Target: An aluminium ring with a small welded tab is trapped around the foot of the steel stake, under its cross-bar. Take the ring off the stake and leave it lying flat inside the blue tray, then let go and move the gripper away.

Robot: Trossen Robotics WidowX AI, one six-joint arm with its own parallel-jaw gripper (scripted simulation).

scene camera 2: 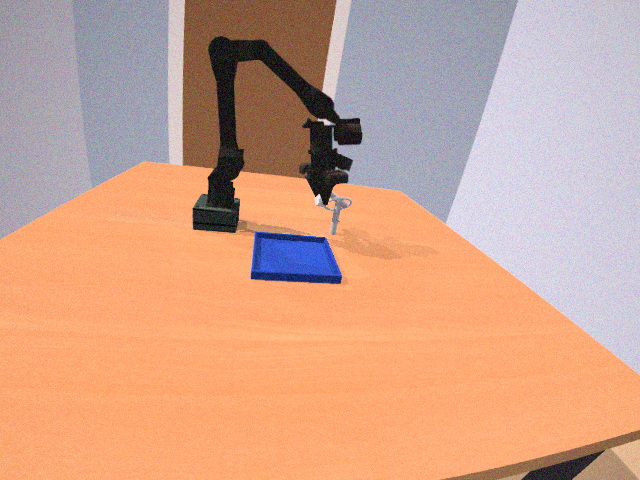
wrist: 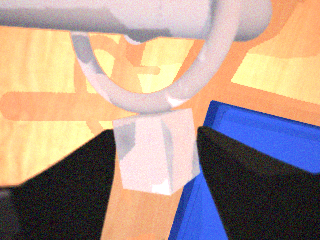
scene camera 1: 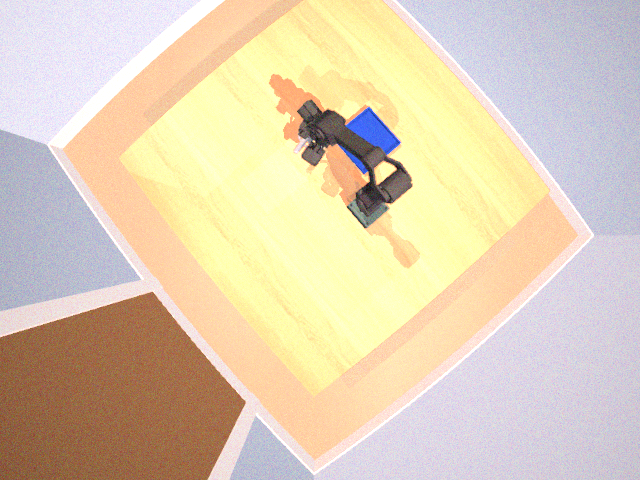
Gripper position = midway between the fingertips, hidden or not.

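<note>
My gripper (scene camera 2: pixel 322 203), visible in the wrist view (wrist: pixel 156 136) too. Aluminium ring (wrist: pixel 157 151). Blue tray (scene camera 1: pixel 368 125).
</note>
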